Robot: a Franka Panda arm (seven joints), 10 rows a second.
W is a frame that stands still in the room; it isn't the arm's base.
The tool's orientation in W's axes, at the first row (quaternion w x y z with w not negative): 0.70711, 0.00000, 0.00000, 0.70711
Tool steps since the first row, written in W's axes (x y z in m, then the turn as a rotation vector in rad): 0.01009, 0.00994, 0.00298, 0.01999, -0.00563, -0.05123; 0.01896, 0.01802, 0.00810, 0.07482, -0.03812, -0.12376; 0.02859, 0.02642, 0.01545, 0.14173, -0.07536, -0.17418; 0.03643, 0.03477, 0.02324, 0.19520, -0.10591, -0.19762; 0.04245, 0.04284, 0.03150, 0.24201, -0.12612, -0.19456; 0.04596, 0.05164, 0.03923, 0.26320, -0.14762, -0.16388
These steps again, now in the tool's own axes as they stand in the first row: 0.00994, -0.01009, 0.00298, -0.00563, -0.01999, -0.05123; 0.01802, -0.01896, 0.00810, -0.03812, -0.07482, -0.12376; 0.02642, -0.02859, 0.01545, -0.07536, -0.14173, -0.17418; 0.03477, -0.03643, 0.02324, -0.10591, -0.19520, -0.19762; 0.04284, -0.04245, 0.03150, -0.12612, -0.24201, -0.19456; 0.05164, -0.04596, 0.03923, -0.14762, -0.26320, -0.16388
